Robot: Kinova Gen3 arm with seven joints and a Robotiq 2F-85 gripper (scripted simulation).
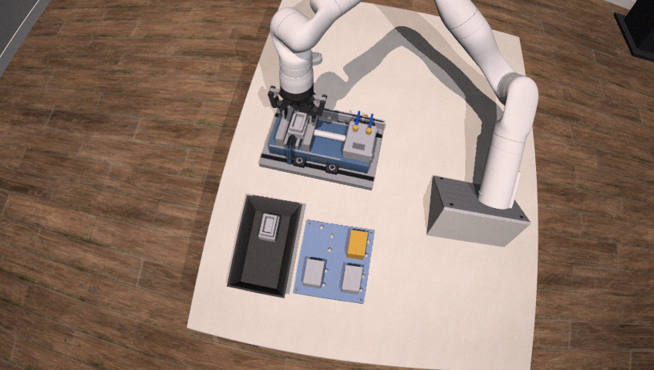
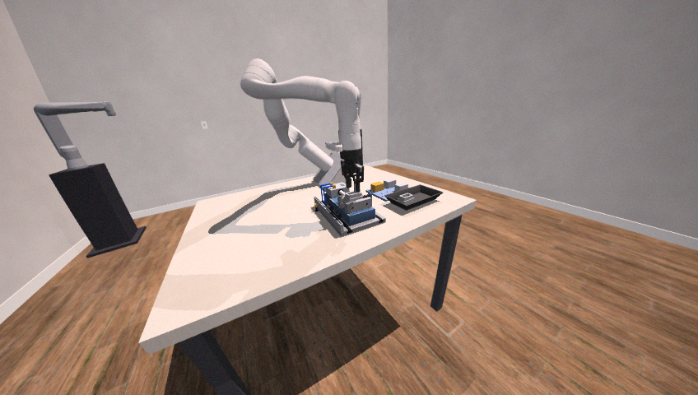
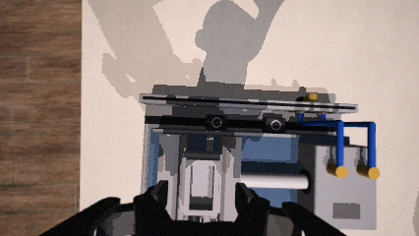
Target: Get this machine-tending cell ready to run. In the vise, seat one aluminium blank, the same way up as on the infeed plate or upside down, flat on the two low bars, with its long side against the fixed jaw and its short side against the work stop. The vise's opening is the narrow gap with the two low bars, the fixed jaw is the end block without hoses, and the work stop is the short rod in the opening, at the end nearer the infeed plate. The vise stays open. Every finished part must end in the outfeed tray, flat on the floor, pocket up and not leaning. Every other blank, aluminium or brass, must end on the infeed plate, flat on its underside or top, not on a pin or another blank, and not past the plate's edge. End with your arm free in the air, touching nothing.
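The white rod lies 80 mm behind my hand, 10 mm to the left of it and 60 mm below it. The rest, counted from my hand: hose block 160 mm behind, 30 mm to the left, 60 mm below; blue vise 60 mm behind, 10 mm to the left, 100 mm below; brass blank 160 mm behind, 280 mm to the left, 110 mm below.
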